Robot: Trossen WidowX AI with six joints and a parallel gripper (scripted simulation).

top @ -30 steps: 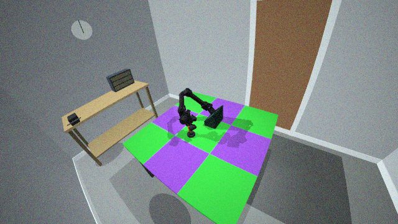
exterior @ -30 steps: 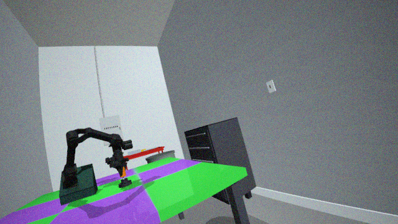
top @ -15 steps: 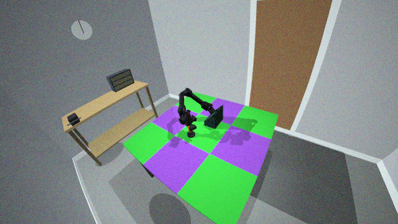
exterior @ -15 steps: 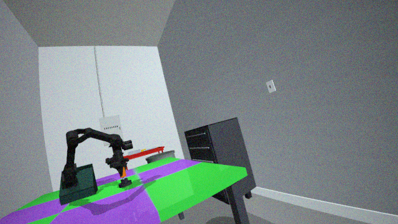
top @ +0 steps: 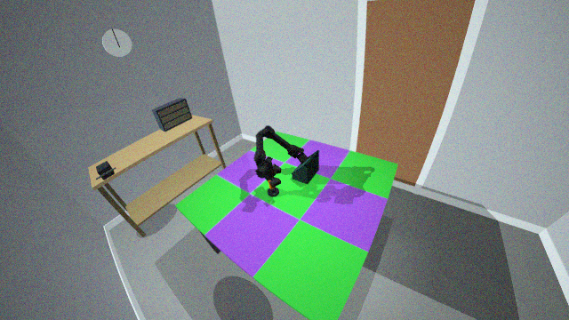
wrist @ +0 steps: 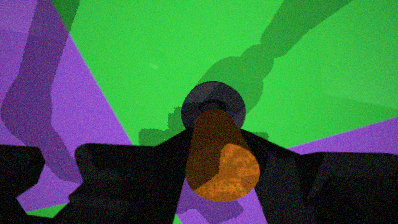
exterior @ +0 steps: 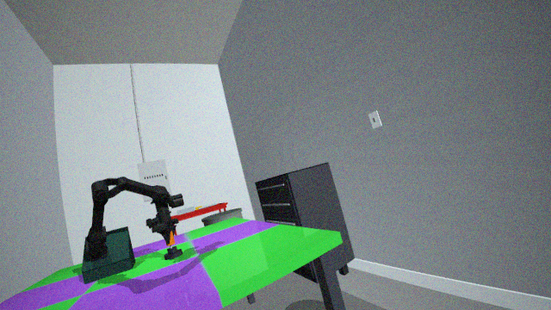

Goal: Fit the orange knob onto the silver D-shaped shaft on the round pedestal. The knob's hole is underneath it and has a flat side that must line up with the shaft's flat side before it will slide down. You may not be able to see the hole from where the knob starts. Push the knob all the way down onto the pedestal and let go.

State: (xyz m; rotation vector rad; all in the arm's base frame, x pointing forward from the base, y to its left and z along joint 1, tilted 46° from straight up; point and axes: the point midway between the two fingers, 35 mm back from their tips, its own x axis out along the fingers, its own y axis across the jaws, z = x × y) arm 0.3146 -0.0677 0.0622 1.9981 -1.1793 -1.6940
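My gripper tip is now 30 mm below the orange knob. Round my gripper tip: pedestal 40 mm below.
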